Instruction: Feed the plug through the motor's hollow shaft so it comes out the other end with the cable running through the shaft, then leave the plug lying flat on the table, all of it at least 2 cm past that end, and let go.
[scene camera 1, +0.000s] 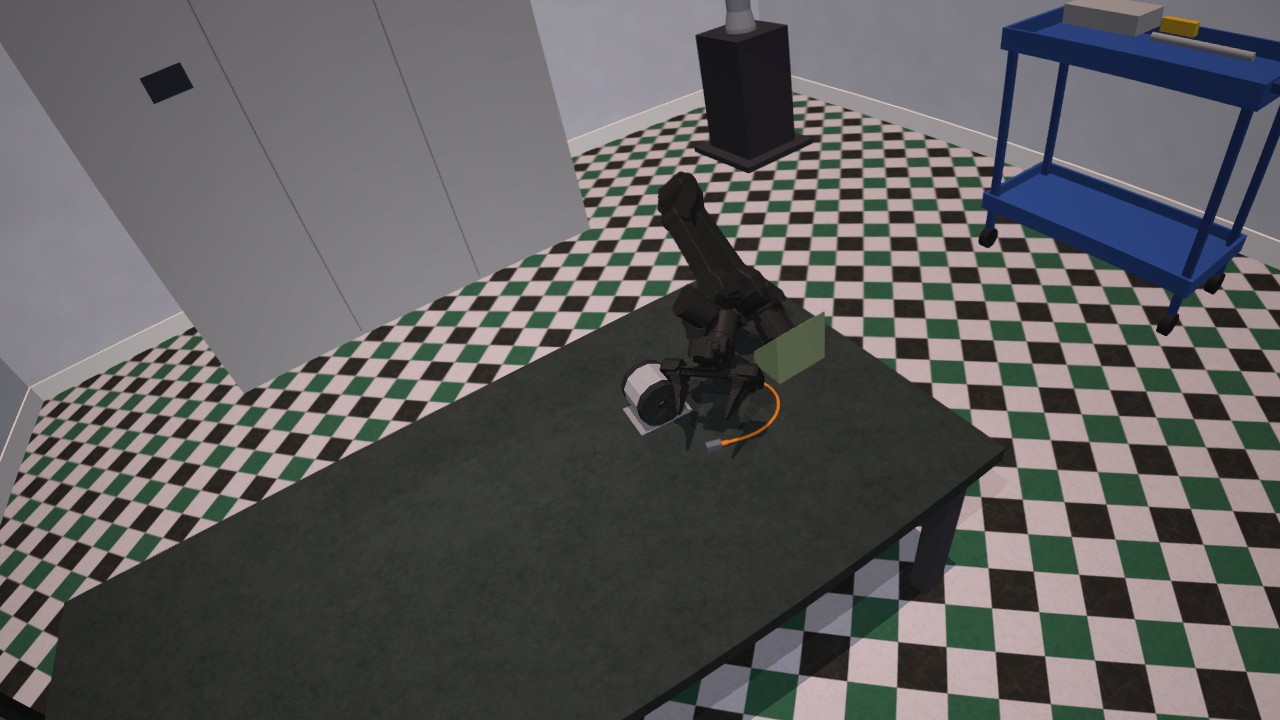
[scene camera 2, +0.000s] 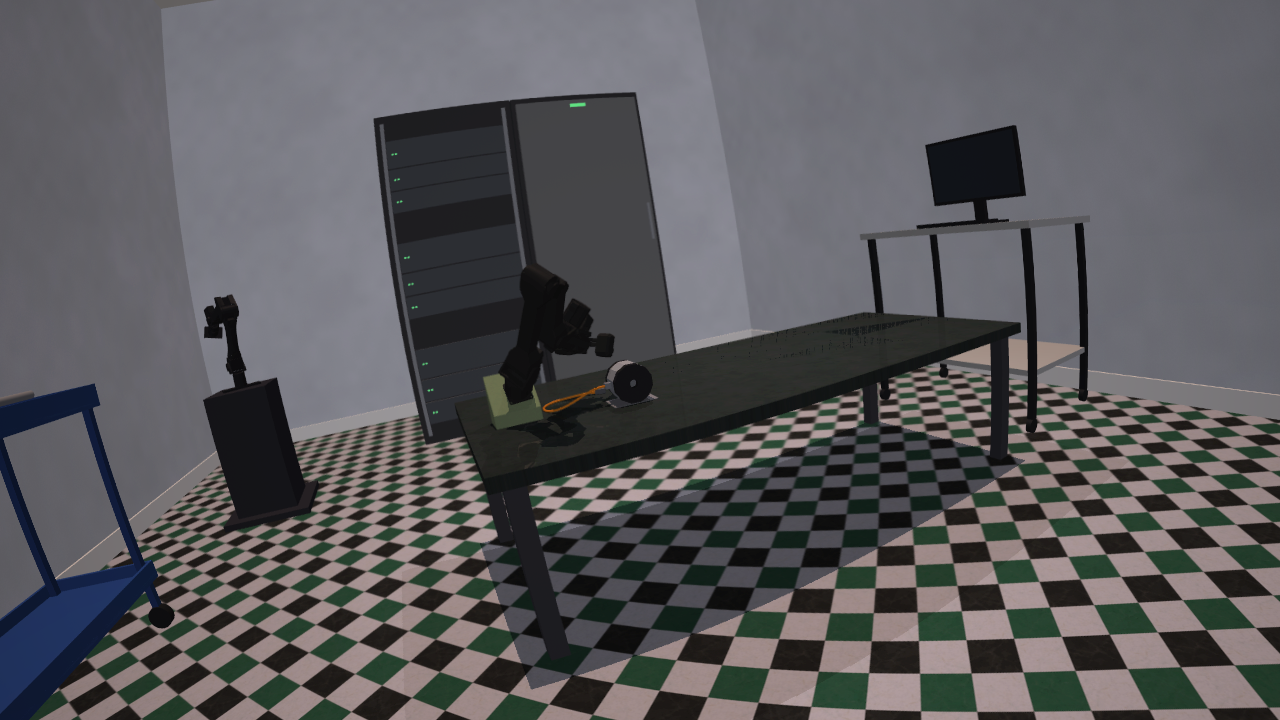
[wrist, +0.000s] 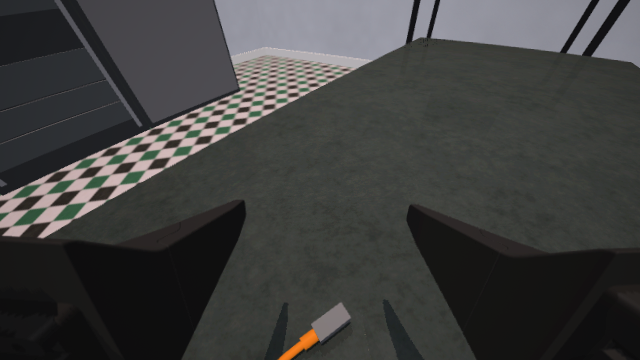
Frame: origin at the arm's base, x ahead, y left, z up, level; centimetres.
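Seen in the pictures: gripper, fingertip midpoint: (scene camera 1: 702, 416) (wrist: 327, 210); arm's base at its link origin: (scene camera 1: 781, 335) (scene camera 2: 517, 391).
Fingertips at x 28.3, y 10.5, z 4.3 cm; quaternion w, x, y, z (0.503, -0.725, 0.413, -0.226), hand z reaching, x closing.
Note:
Pixels of each thing's top centre, then the offset from my fingertips to it. Level surfaces: height alone.
- grey box-shaped plug at its top centre: (wrist: 331, 320) (scene camera 1: 713, 443) dy -1.7, dx -2.5, dz -10.6 cm
- table at its surface level: dz -12.0 cm
- motor at its top centre: (scene camera 1: 650, 373) (scene camera 2: 624, 362) dy -18.1, dx -0.5, dz -1.8 cm
A grey box-shaped plug (scene camera 1: 714, 444) (wrist: 331, 322) lies on the table (scene camera 1: 501, 501) (wrist: 350, 150). Its orange cable (scene camera 1: 776, 413) (scene camera 2: 572, 395) (wrist: 295, 349) curves back toward the arm's base. The motor (scene camera 1: 651, 394) (scene camera 2: 630, 382), a light cylinder with a black end face and a small central hole, stands on a pale base plate beside the gripper. The plug and cable are outside its shaft. My gripper (scene camera 1: 707, 413) (wrist: 327, 210) is open and empty, above the table. In the wrist view the plug shows low between the fingers' shadows; the motor does not show there.
A pale green block (scene camera 1: 796, 351) (scene camera 2: 514, 414) stands by the arm's base, near the cable. The arm (scene camera 1: 716, 259) (scene camera 2: 541, 313) rises behind the gripper. A blue cart (scene camera 1: 1109, 237), a black pedestal (scene camera 1: 747, 89) and a server cabinet (scene camera 2: 590, 223) stand away from the table.

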